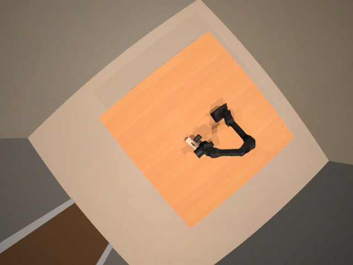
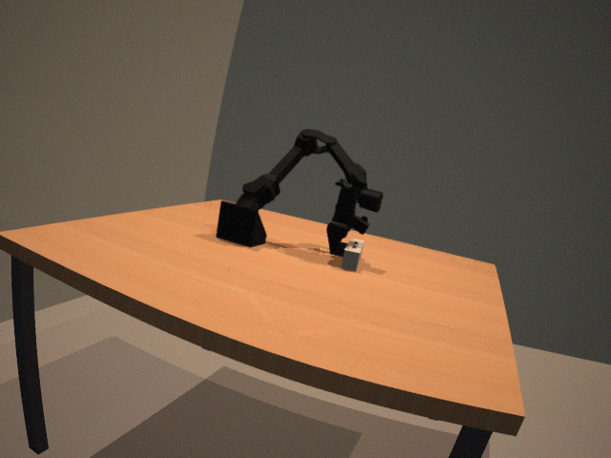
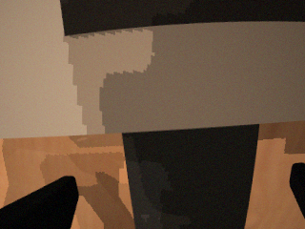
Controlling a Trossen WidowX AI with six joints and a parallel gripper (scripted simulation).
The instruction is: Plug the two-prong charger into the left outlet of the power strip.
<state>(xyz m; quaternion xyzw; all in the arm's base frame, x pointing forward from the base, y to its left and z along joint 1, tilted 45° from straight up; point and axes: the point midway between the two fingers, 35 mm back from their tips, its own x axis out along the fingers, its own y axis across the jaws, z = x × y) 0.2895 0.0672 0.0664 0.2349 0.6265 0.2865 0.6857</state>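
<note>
Now: the black two-prong charger 3 cm ahead of my gripper tip and 1 cm above it.
</note>
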